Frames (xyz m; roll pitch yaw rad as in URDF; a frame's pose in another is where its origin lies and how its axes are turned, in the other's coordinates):
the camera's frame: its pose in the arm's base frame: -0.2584 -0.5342 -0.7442 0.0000 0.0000 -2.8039
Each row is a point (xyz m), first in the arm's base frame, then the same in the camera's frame.
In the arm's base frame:
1: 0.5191 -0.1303 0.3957
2: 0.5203 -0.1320 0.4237
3: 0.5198 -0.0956 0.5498
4: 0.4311 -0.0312 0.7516
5: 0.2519 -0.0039 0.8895
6: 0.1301 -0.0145 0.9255
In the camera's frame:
1: -0.8674 -0.1235 1.1399
2: -0.8680 -0.1215 1.1679
3: -0.8796 -0.1560 1.2940
4: -0.8172 -0.2462 1.4958
5: -0.6572 -0.3313 1.6337
6: -0.5387 -0.3616 1.6697

